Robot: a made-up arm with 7 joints. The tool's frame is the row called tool. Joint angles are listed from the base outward.
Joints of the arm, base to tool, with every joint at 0 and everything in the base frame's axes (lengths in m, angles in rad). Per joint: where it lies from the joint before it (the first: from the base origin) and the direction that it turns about. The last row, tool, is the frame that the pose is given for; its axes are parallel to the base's.
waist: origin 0.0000 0.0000 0.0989 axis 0 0 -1
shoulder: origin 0.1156 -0.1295 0.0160 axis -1 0 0
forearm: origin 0.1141 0.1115 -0.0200 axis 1 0 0
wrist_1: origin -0.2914 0.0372 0.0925 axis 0 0 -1
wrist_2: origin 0.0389 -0.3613 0.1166 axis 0 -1 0
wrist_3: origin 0.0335 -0.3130 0.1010 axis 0 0 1
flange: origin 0.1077 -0.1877 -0.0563 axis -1 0 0
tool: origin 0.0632 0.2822 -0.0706
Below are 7 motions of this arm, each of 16 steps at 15 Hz.
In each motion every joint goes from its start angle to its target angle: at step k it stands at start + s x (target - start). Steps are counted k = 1, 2, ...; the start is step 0. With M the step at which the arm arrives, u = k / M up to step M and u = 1 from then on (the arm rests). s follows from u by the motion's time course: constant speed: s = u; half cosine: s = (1 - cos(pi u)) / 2; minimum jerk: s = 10 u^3 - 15 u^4 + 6 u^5.
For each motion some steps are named. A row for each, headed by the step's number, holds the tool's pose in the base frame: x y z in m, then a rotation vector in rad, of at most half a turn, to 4 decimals.
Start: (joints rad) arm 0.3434 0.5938 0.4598 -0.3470 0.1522 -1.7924 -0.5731
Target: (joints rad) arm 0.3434 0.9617 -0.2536 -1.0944 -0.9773 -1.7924 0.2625
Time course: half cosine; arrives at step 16
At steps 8, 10, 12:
8: 0.4535 -0.5395 0.4959 -0.9534 -0.1631 -1.3664
10: 0.5310 -0.4587 0.4524 -1.5228 -0.0077 -1.2270
12: 0.5789 -0.3963 0.4178 -2.0169 0.1056 -1.0870

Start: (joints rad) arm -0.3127 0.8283 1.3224 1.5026 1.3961 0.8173 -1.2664
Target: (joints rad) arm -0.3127 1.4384 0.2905 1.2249 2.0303 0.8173 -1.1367
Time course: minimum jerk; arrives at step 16
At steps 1, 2, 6, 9, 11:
1: -0.5926 -0.2782 0.5033 0.4690 -0.6222 0.0069
2: -0.5965 -0.2679 0.5004 0.4402 -0.6323 0.0212
6: -0.6582 -0.1086 0.3979 -0.1069 -0.7954 0.2880
9: -0.6958 -0.0272 0.1891 -0.8399 -0.9352 0.6450
11: -0.6926 -0.0486 0.0732 -1.2810 -0.9717 0.8681

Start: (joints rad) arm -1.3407 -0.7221 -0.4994 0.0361 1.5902 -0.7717 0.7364
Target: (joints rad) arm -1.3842 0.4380 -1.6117 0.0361 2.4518 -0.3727 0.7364
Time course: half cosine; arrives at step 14
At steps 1, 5, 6, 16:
1: 0.8768 -0.0605 0.3681 0.7420 -0.6822 0.0007
5: 0.5623 -0.0232 0.8253 0.8124 -1.4029 0.2939
6: 0.3663 0.0011 0.9296 0.8391 -1.6681 0.4439
16: -0.7203 0.0687 0.4718 -0.7598 2.2491 -1.5140

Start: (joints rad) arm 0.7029 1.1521 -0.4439 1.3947 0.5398 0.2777 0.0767
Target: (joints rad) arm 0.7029 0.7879 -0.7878 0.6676 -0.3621 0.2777 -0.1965
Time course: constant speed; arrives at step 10
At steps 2, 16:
2: -0.2872 0.4428 0.3356 -2.0571 -0.3663 -1.0011
16: -0.0975 0.2334 0.5277 -1.2042 0.3304 -1.1388

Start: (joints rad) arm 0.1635 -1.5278 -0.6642 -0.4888 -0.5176 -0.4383 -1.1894
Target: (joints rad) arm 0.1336 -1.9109 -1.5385 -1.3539 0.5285 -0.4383 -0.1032
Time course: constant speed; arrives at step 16
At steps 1, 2, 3, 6, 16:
1: 0.4868 -0.7613 0.1515 1.7430 0.3250 -0.0666
2: 0.5002 -0.7403 0.2022 1.6658 0.2642 0.0071
3: 0.5120 -0.7163 0.2494 1.5893 0.2040 0.0777
6: 0.5404 -0.6294 0.3703 1.3681 0.0268 0.2719
16: 0.6044 -0.2317 0.5789 0.8238 -0.5226 0.7393

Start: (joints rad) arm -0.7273 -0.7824 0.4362 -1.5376 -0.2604 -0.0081 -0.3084
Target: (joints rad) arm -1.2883 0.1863 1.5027 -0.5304 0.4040 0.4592 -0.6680
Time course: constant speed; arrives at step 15
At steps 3, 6, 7, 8, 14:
3: 0.5324 0.2466 0.3833 1.5444 0.0224 2.1333
6: 0.5646 0.2479 0.2433 1.7920 0.1658 2.0530
7: 0.5719 0.2453 0.1949 1.8659 0.2096 2.0182
8: 0.5775 0.2408 0.1462 1.9348 0.2511 1.9800
14: 0.5860 0.1676 -0.1298 2.2287 0.4507 1.7167

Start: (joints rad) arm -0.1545 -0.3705 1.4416 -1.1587 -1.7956 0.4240 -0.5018
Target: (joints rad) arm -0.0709 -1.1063 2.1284 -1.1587 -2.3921 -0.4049 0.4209
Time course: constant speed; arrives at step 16
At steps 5, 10, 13, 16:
5: 0.4237 0.1257 0.0036 0.6625 0.2804 2.0487
10: 0.4179 0.2621 -0.0042 0.6176 -0.2116 1.8283
13: 0.4366 0.3463 0.0254 0.5799 -0.4550 1.6371
16: 0.4729 0.4186 0.0794 0.5370 -0.6506 1.4118

